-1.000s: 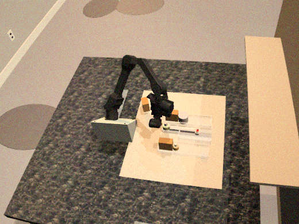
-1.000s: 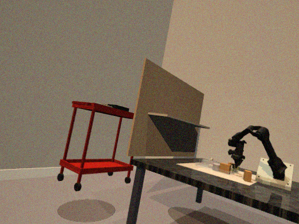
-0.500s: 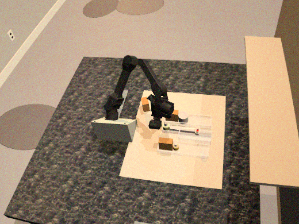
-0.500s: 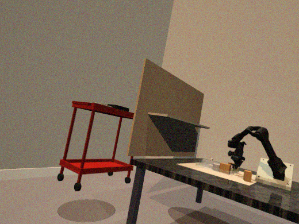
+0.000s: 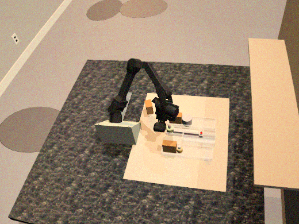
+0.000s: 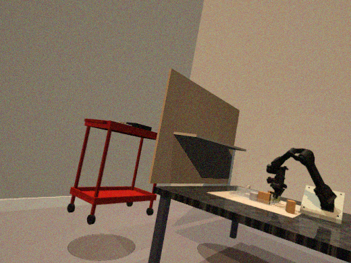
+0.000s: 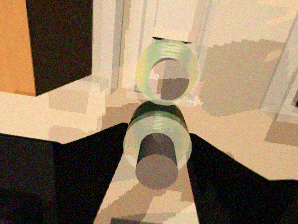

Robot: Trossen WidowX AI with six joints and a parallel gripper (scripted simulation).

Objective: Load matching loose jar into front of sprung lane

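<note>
My gripper tip is now 13 cm short of the grey cylinder, 7 cm to the right of it and 2 cm above it. From my gripper tip the other things lie so: clear lane rack 19 cm ahead, 4 cm to the right, 3 cm below.
</note>
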